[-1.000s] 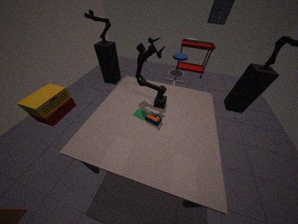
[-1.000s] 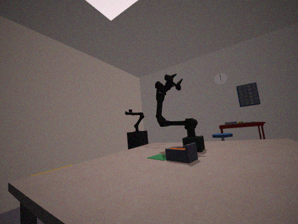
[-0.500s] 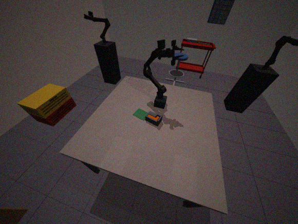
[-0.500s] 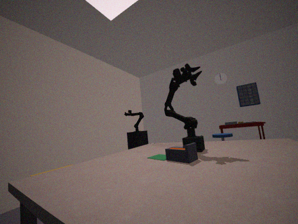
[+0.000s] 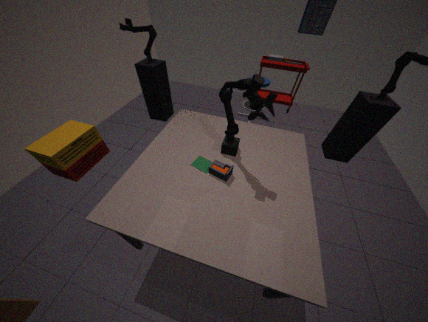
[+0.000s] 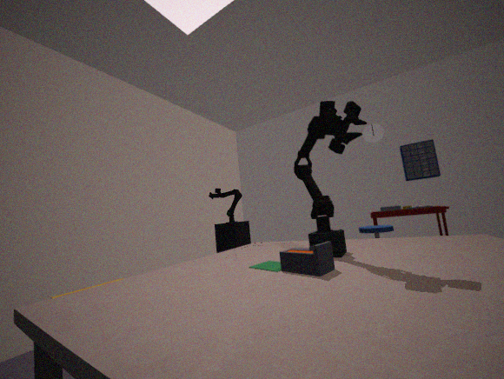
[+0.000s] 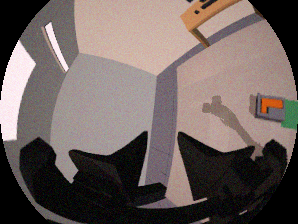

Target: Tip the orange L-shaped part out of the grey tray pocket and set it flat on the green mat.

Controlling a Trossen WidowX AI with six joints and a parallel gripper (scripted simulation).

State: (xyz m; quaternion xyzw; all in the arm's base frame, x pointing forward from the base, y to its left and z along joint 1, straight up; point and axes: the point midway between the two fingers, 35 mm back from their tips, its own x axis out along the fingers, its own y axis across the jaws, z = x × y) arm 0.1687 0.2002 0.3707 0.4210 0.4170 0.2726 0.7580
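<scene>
The orange L-shaped part is 410 mm below my gripper tip, 220 mm to the right of it and 100 mm ahead of it. From my gripper tip the other things lie so: green mat (470 mm below, 380 mm to the right, 50 mm ahead).
</scene>
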